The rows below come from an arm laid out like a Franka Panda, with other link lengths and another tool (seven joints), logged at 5 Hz.
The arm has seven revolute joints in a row. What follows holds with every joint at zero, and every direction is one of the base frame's.
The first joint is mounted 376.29 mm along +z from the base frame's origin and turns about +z.
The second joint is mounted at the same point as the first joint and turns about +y.
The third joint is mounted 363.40 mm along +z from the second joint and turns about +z.
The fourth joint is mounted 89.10 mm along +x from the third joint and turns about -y.
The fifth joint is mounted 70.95 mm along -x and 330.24 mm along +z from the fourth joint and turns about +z.
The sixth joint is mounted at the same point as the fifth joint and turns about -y.
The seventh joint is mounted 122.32 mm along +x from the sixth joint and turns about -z.
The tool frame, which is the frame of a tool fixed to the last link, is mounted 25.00 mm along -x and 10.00 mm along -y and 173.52 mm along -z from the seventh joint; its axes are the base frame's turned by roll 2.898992, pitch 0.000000 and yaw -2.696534 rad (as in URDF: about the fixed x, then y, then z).
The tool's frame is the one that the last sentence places.
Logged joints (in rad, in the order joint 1, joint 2, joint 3, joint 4, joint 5, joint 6, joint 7), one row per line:
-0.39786, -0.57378, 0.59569, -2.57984, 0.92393, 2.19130, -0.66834
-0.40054, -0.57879, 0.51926, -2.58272, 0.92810, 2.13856, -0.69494
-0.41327, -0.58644, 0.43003, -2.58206, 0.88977, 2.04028, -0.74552
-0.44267, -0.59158, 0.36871, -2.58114, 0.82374, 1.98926, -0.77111
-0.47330, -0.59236, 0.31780, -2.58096, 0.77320, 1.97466, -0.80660
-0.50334, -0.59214, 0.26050, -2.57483, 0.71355, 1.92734, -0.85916
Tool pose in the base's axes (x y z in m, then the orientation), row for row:
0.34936, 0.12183, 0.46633, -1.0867, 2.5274, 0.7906
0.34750, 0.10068, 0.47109, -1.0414, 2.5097, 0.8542
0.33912, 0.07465, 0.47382, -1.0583, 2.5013, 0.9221
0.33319, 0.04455, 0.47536, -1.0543, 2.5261, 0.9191
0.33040, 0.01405, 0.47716, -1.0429, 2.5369, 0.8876
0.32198, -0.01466, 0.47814, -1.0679, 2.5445, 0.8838
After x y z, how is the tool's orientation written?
As a rotation vector, in radians.
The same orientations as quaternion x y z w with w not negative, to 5 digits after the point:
-0.37595, 0.87436, 0.27351, 0.13911
-0.36170, 0.87167, 0.29668, 0.14613
-0.36553, 0.86394, 0.31849, 0.13625
-0.36219, 0.86780, 0.31574, 0.12672
-0.35873, 0.87262, 0.30531, 0.12897
-0.36581, 0.87162, 0.30275, 0.12170

